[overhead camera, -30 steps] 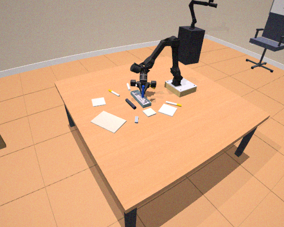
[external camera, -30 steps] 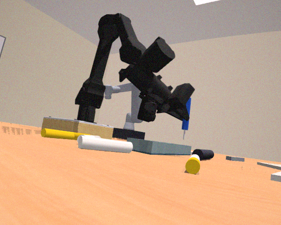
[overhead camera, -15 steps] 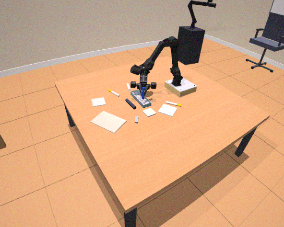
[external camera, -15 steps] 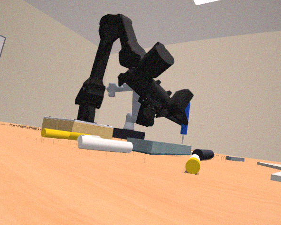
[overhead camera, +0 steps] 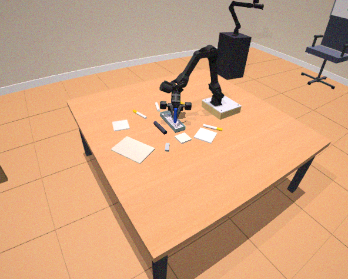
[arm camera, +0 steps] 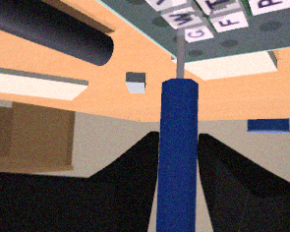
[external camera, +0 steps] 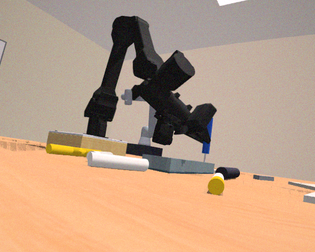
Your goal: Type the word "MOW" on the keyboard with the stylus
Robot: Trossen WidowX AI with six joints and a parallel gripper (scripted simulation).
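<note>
Now: the blue stylus 2 cm below my gripper tip. From my gripper tip the other things lie so: black cylinder 8 cm ahead, 7 cm below, 4 cm to the right; then small grey block 14 cm to the left, 12 cm ahead, 7 cm below; then yellow marker 24 cm to the right, 19 cm behind, 7 cm below.
</note>
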